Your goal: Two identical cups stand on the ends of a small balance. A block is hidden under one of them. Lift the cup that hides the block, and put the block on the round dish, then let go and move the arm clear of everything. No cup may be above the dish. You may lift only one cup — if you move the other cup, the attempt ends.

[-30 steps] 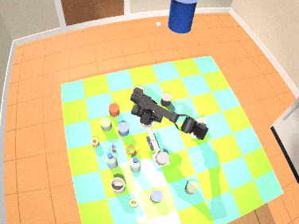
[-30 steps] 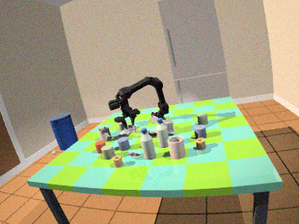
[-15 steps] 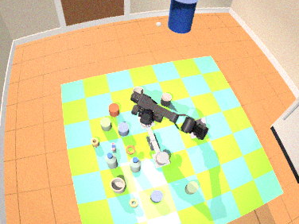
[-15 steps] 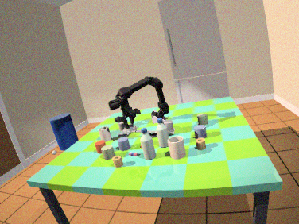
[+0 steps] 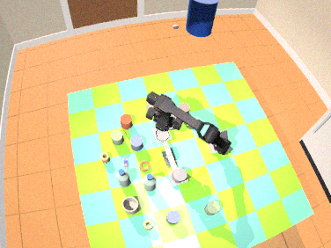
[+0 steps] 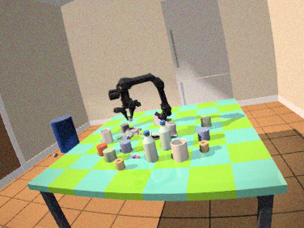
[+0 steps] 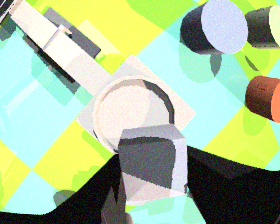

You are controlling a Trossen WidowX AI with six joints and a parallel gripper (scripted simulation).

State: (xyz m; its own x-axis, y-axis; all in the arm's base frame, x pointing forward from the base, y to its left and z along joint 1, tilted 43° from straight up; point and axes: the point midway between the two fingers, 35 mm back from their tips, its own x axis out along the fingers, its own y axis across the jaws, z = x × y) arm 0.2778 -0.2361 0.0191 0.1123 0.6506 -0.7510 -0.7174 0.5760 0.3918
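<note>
The white round dish lies 10 cm behind my gripper tip, 10 cm to the right of it and 15 cm below it. The rest, counted from my gripper tip: balance: 1 cm ahead, 12 cm to the left, 13 cm below; balance beam: 1 cm ahead, 12 cm to the left, 12 cm below; grey block: right at my gripper tip.
</note>
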